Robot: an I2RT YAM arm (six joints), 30 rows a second.
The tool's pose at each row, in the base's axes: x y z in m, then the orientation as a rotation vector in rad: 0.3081 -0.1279 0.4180 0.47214 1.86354 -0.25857; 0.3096 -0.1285 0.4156 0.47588 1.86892 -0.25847; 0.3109 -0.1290 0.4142 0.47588 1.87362 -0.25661; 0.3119 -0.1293 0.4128 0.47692 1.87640 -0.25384; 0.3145 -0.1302 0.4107 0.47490 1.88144 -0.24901; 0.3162 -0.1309 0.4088 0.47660 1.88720 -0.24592; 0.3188 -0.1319 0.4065 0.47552 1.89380 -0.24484; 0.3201 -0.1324 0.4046 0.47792 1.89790 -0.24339; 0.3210 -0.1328 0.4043 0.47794 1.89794 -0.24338; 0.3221 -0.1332 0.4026 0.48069 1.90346 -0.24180; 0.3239 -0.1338 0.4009 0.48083 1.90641 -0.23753; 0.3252 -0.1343 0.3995 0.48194 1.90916 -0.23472; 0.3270 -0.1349 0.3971 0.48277 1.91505 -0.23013; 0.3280 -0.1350 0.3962 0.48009 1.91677 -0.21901; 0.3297 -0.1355 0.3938 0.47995 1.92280 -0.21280
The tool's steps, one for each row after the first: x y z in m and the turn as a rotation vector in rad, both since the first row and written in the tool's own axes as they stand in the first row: 0.0017 0.0000 0.0023 0.00199 0.00598 0.00123; 0.0026 0.0001 0.0041 0.00084 0.01069 0.00102; 0.0036 0.0002 0.0055 -0.00045 0.01387 0.00240; 0.0046 0.0004 0.0088 -0.00466 0.01878 0.00224; 0.0058 0.0004 0.0112 -0.00575 0.02501 0.00349; 0.0070 0.0005 0.0146 -0.00683 0.03123 0.00174; 0.0084 0.0006 0.0165 -0.00648 0.03584 0.00304; 0.0083 0.0006 0.0176 -0.00647 0.03588 0.00305; 0.0095 0.0006 0.0192 -0.00598 0.04194 0.00430; 0.0105 0.0008 0.0216 -0.00874 0.04526 0.00576; 0.0114 0.0009 0.0234 -0.01001 0.04845 0.00719; 0.0130 0.0010 0.0259 -0.01252 0.05479 0.00855; 0.0135 0.0013 0.0271 -0.02143 0.05712 0.01179; 0.0152 0.0015 0.0296 -0.02552 0.06359 0.01327
